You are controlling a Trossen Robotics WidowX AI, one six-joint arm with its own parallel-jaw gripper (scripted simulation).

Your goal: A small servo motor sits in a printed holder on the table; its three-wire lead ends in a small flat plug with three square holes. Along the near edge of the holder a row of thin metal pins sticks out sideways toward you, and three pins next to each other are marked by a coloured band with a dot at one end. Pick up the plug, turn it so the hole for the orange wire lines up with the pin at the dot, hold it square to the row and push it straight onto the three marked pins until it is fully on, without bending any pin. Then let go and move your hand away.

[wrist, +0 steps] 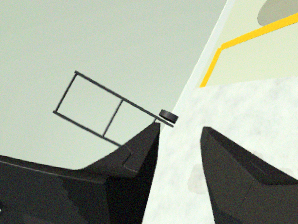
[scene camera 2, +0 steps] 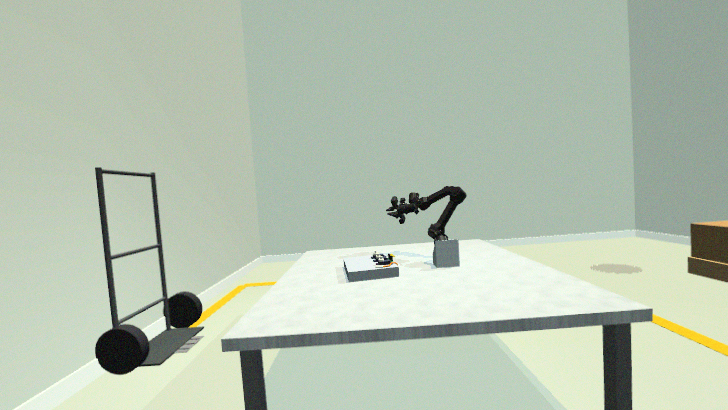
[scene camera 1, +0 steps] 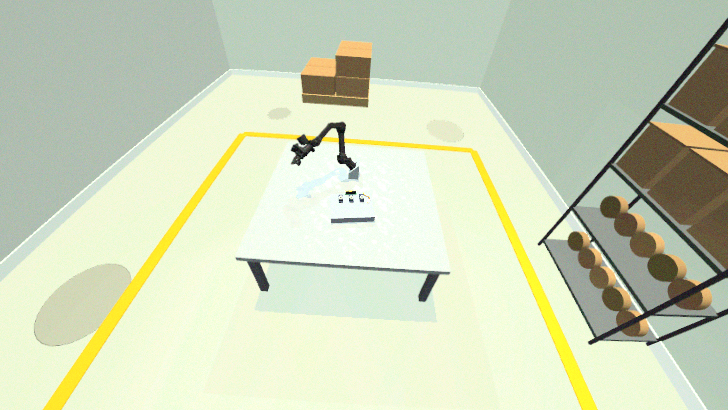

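Scene:
There's a grey printed holder here, and on it (scene camera 1: 345, 212) and (scene camera 2: 354, 261) are the same spot.

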